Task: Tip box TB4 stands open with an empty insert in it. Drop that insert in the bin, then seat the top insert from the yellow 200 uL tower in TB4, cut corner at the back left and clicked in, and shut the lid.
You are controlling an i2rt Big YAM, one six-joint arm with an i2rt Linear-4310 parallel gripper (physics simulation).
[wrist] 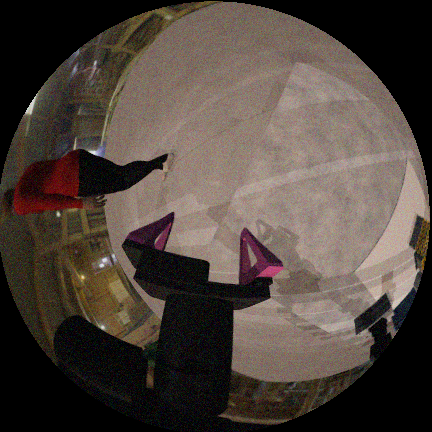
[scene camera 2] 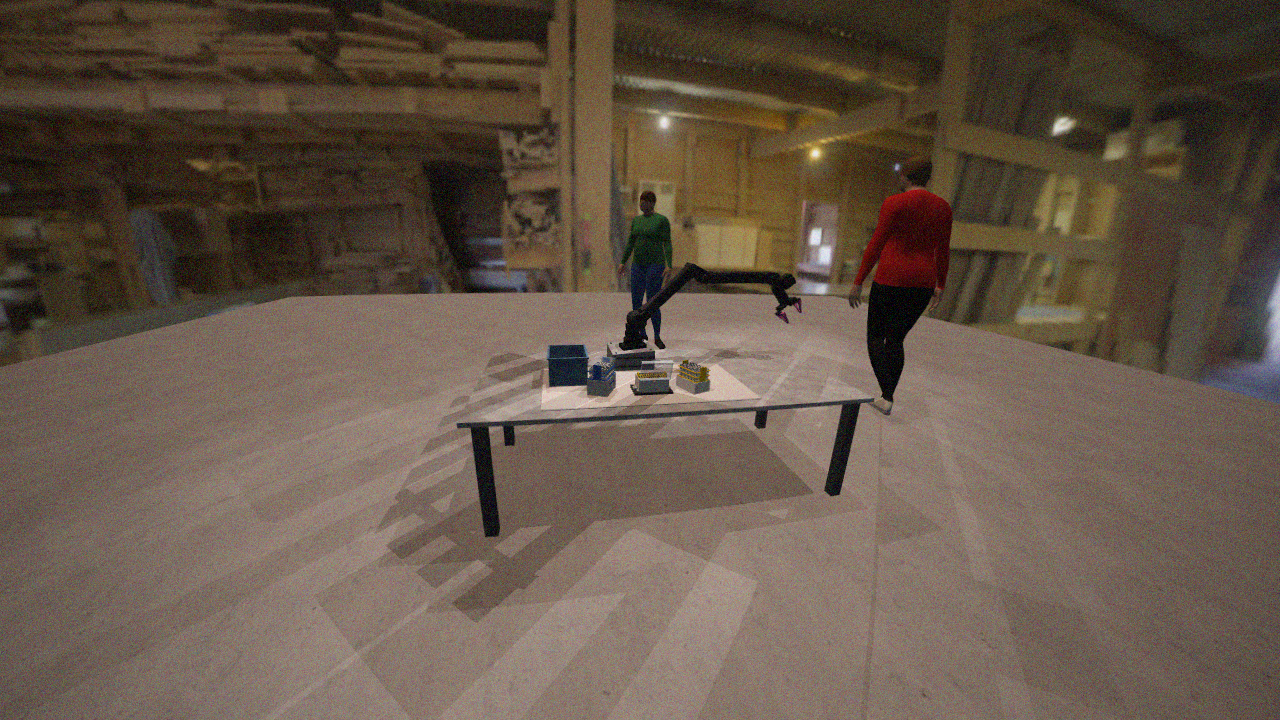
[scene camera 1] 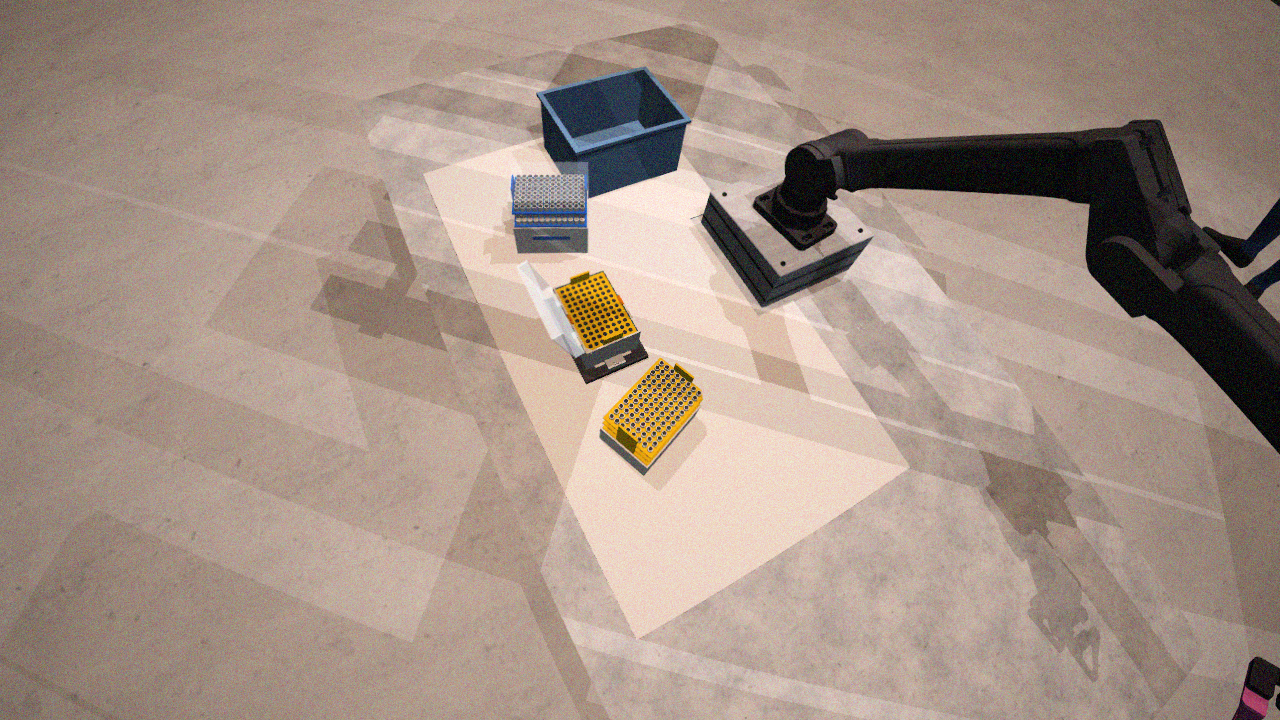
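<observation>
Tip box TB4 (scene camera 1: pixel 614 351) (scene camera 2: pixel 652 384) stands on a dark base near the middle of the mat, its pale lid (scene camera 1: pixel 546 304) tipped open on the left side in scene camera 1. A yellow insert (scene camera 1: pixel 595 308) with empty holes sits in it. The yellow tower (scene camera 1: pixel 626 453) (scene camera 2: pixel 694 385) stands beside it, turned at an angle, with a yellow top insert (scene camera 1: pixel 655 404) whose holes look filled. The blue bin (scene camera 1: pixel 614 163) (scene camera 2: pixel 567 367) stands at the mat's far end. My gripper (scene camera 2: pixel 789 310) (wrist: pixel 208 222) is open and empty, high in the air and far from the boxes.
A blue tip rack tower (scene camera 1: pixel 550 237) (scene camera 2: pixel 600 383) stands between TB4 and the bin. The arm's base (scene camera 1: pixel 766 268) stands right of the mat (scene camera 1: pixel 716 537) in scene camera 1. A person in red (scene camera 2: pixel 913 234) (wrist: pixel 55 181) and one in green (scene camera 2: pixel 649 240) stand beyond the table (scene camera 2: pixel 662 414).
</observation>
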